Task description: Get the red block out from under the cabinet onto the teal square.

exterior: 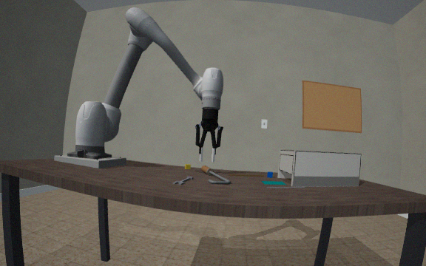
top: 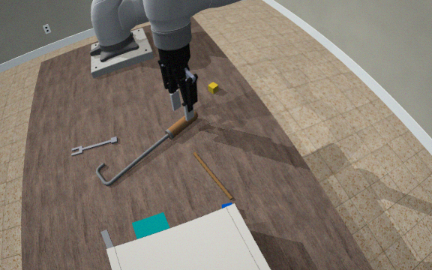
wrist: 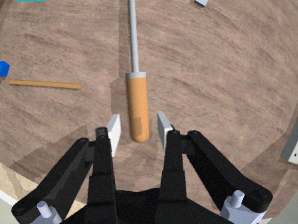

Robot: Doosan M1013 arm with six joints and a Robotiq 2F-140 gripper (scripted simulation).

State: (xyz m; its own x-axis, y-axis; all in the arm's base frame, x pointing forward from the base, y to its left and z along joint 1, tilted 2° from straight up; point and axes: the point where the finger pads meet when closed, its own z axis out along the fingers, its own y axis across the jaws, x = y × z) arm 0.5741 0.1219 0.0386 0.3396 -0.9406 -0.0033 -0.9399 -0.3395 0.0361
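The hook tool is 10 mm ahead of my hand, 140 mm to the right of it and 80 mm below it. Round my hand: yellow block 110 mm behind, 150 mm to the left, 80 mm below; blue block 310 mm ahead, 10 mm to the right, 80 mm below; thin wooden stick 190 mm ahead, 90 mm below.
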